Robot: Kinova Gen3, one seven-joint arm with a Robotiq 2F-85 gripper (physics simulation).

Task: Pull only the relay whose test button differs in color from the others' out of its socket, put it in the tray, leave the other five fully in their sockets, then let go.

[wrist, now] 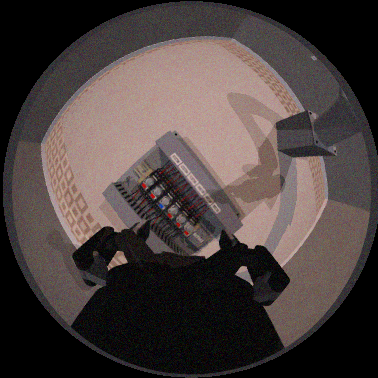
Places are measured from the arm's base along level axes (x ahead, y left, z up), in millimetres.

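Pixels of known places: gripper, fingertip midpoint: (184, 232); arm's base, link origin: (322, 131).
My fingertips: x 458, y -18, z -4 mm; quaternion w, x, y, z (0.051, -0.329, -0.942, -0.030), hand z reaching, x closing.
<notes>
Ahead of a thing's pixels: the offset from my fingertips to its top centre. "spot": to the spot under its first point. Level surfaces: height alone.
A row of six relays sits in sockets inside a grey enclosure {spot: dx -45, dy -133, dz -141 mm} (166, 142) at the centre of the wrist view. The relay with the blue test button {dx +28, dy -22, dz -134 mm} (161, 205) is third from the upper-left end. The other test buttons look red, such as those on the relay at the upper-left end {spot: dx +43, dy -76, dz -134 mm} (144, 185) and the relay at the lower-right end {spot: dx +23, dy +65, dz -134 mm} (186, 232). My gripper (184, 232) is open, with nothing between its fingers. Its fingertips appear over the lower part of the enclosure, apart from the relays. The tray does not show in the wrist view.
Wiring and a row of white labels {spot: dx -52, dy -33, dz -140 mm} (192, 179) run beside the relays. A dark bracket-like block (296, 135) stands at the right edge of the pale table {dz -204 mm} (135, 90). The arm's shadow falls right of the enclosure. Brown patterned bands border the table.
</notes>
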